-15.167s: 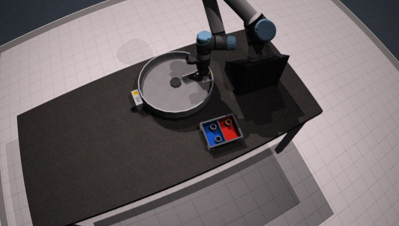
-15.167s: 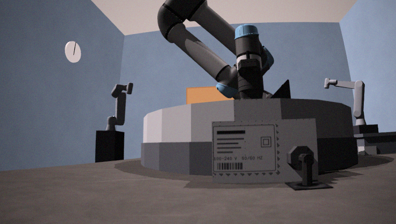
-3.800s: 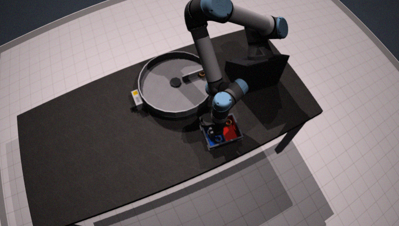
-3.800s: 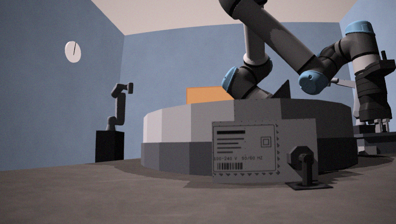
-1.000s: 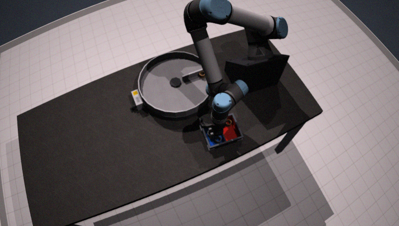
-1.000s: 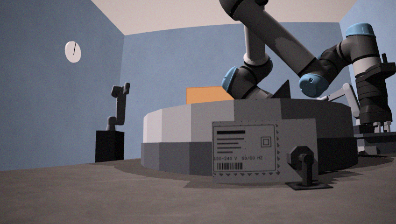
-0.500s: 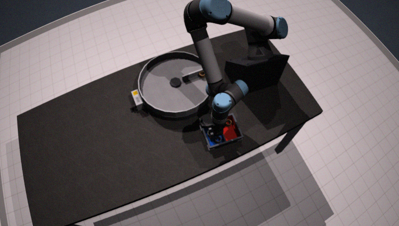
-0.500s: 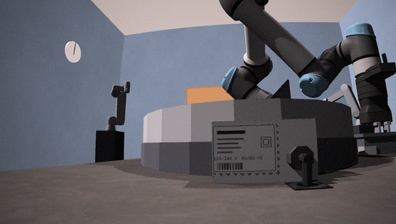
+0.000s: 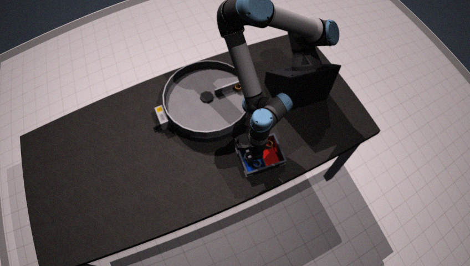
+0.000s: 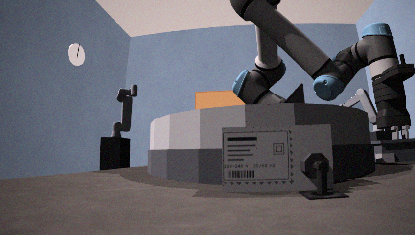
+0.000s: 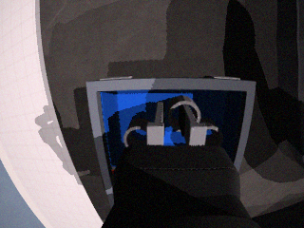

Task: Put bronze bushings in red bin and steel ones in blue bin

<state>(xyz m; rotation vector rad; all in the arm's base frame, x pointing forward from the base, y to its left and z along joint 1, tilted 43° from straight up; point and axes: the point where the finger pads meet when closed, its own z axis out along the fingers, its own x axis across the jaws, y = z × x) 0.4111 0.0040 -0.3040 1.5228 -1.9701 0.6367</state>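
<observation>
Right now the red bin is 5 cm behind my hand, 1 cm to the left of it and 1 cm below it. Also, from my hand: grey turntable (2 cm ahead, 36 cm to the right, 2 cm above).
</observation>
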